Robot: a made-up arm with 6 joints. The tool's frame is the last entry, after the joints. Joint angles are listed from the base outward.
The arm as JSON. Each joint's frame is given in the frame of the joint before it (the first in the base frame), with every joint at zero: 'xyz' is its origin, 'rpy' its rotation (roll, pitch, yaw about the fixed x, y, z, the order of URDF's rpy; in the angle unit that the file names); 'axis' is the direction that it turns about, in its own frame. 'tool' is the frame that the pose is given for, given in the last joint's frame.
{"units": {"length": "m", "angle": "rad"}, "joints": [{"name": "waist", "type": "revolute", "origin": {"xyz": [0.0, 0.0, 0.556], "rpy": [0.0, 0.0, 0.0]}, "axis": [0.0, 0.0, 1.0]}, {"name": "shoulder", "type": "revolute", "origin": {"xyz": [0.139, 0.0, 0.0], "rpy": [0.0, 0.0, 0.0]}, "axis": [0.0, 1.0, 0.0]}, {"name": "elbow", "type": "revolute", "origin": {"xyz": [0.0, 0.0, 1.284], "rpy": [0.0, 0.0, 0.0]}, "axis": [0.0, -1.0, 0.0]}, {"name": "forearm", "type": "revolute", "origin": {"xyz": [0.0, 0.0, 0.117], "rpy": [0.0, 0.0, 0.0]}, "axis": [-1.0, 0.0, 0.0]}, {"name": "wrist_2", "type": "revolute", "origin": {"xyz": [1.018, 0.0, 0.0], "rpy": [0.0, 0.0, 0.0]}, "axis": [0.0, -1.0, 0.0]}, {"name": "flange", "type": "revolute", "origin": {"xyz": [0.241, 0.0, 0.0], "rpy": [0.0, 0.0, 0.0]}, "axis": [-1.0, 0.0, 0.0]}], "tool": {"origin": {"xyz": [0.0, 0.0, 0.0], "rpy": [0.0, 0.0, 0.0]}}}
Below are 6 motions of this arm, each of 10 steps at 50 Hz.
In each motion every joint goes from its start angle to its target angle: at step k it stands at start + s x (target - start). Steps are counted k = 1, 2, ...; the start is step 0. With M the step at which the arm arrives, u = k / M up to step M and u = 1 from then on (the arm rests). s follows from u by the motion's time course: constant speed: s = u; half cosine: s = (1 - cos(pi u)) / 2; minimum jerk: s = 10 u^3 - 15 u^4 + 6 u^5.
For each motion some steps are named. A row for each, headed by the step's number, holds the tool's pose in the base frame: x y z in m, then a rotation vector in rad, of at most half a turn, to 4 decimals.
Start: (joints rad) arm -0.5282 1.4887 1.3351 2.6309 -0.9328 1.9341
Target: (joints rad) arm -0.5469 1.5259 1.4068 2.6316 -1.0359 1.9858
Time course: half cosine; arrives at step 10
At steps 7, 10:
7: 2.1697 -1.4263 0.7726 1.1978 -1.3407 -0.1222
10: 2.1595 -1.4333 0.7739 1.1716 -1.3645 -0.1171

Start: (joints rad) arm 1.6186 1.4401 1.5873 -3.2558 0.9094 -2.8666
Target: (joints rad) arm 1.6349 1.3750 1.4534 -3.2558 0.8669 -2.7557
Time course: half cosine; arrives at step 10
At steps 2, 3, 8, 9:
2: -0.1487 2.5721 0.8242 -0.7515 0.4477 1.6965
3: -0.1533 2.5720 0.8252 -0.7631 0.4398 1.7014
8: -0.1819 2.5683 0.8316 -0.8356 0.3889 1.7325
9: -0.1848 2.5676 0.8322 -0.8430 0.3836 1.7356

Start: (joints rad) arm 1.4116 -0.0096 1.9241 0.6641 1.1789 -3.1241
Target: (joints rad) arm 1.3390 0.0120 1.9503 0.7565 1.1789 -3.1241
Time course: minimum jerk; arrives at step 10
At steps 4, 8, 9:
4: -0.2360 -0.4949 2.7744 -0.2409 0.2482 -2.3840
8: -0.2625 -0.4595 2.7755 -0.2541 0.2837 -2.4794
9: -0.2644 -0.4566 2.7756 -0.2552 0.2866 -2.4869

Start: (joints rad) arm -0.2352 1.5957 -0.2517 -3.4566 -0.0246 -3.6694
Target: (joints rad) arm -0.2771 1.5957 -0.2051 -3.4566 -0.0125 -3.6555
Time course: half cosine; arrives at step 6
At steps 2, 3, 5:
2: 1.1739 -0.2960 -0.7229 0.8024 1.6378 -0.9341
3: 1.1842 -0.3116 -0.7251 0.8117 1.6279 -0.9348
5: 1.2016 -0.3391 -0.7286 0.8274 1.6105 -0.9362

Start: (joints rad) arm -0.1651 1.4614 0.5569 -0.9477 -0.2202 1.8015
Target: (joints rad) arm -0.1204 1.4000 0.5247 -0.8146 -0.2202 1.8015
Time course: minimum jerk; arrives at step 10
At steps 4, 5, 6, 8, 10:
4: 2.2425 -0.2991 -0.2040 -0.6607 0.9247 0.4737
5: 2.2469 -0.2819 -0.1859 -0.6889 0.9184 0.4897
6: 2.2511 -0.2647 -0.1677 -0.7172 0.9118 0.5056
8: 2.2565 -0.2401 -0.1418 -0.7574 0.9021 0.5279
10: 2.2576 -0.2346 -0.1360 -0.7663 0.8999 0.5328

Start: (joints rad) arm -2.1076 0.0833 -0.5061 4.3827 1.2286 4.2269
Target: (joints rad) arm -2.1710 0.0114 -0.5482 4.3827 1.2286 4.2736
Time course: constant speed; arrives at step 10
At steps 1, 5, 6, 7, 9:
1: -0.7917 -0.8957 1.2644 0.5543 2.6327 -0.1042
5: -0.7979 -0.8500 1.2779 0.5787 2.6286 -0.1025
6: -0.7992 -0.8386 1.2812 0.5847 2.6275 -0.1021
7: -0.8003 -0.8272 1.2843 0.5908 2.6265 -0.1017
9: -0.8023 -0.8044 1.2905 0.6030 2.6243 -0.1008

